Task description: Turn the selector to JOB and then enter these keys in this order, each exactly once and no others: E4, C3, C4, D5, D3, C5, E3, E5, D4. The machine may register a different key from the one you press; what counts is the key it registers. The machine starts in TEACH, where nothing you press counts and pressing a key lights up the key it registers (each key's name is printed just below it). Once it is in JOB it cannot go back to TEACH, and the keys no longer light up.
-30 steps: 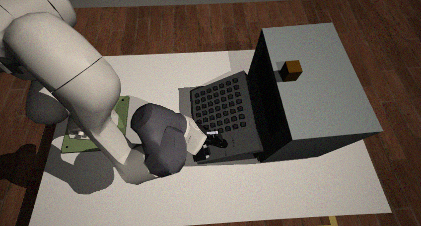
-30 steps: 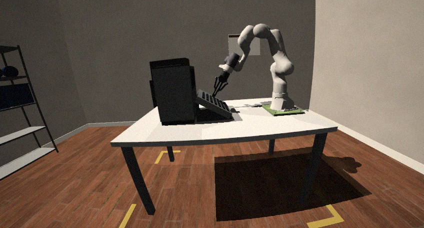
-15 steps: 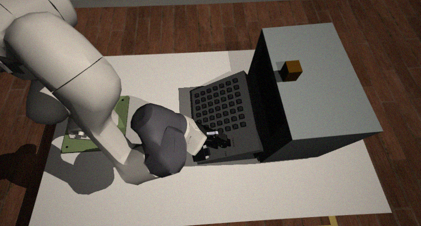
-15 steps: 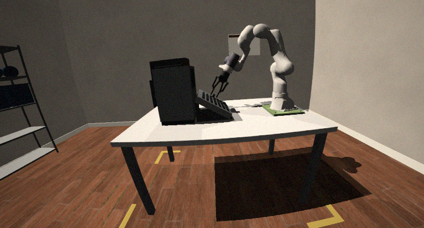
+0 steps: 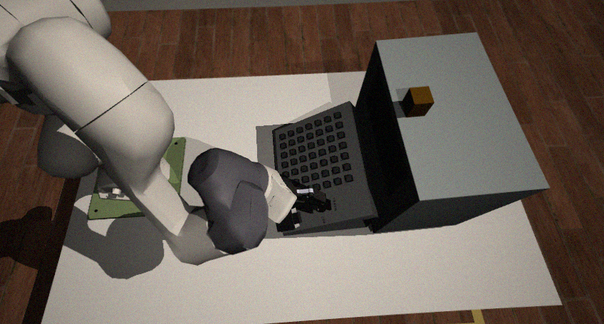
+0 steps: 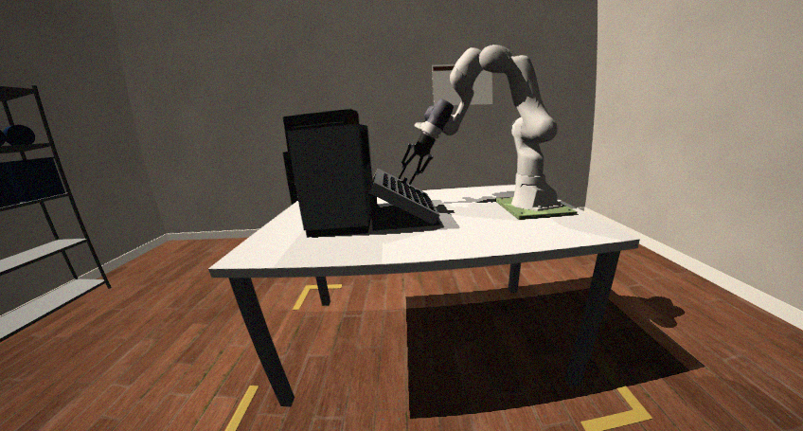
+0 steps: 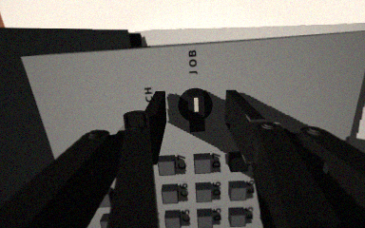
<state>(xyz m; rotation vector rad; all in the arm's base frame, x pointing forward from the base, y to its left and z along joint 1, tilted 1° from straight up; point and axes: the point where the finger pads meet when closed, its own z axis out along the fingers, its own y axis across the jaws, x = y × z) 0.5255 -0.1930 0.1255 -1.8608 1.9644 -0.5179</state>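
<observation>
Now: the selector knob 1 cm ahead of my hand and 2 cm below it. Round my hand: c6 key: 4 cm ahead, 9 cm to the left, 1 cm below; then key C5: 4 cm ahead, 13 cm to the left, 1 cm below; then a7 key: 10 cm ahead, 6 cm to the left, 2 cm above.
</observation>
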